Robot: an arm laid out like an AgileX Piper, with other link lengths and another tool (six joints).
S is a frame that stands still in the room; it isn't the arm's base.
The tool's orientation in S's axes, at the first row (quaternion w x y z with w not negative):
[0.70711 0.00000 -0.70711 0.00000]
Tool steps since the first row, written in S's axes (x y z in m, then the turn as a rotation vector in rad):
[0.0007 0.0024 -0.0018 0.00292 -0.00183 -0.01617]
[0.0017 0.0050 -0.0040 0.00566 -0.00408 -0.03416]
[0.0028 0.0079 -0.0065 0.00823 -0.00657 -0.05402]
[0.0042 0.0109 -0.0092 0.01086 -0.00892 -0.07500]
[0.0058 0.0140 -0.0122 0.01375 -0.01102 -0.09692]
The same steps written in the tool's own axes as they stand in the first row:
[-0.0018 0.0024 -0.0007 -0.01617 -0.00183 -0.00292]
[-0.0040 0.0050 -0.0017 -0.03416 -0.00408 -0.00566]
[-0.0065 0.0079 -0.0028 -0.05402 -0.00657 -0.00823]
[-0.0092 0.0109 -0.0042 -0.07500 -0.00892 -0.01086]
[-0.0122 0.0140 -0.0058 -0.09692 -0.01102 -0.01375]

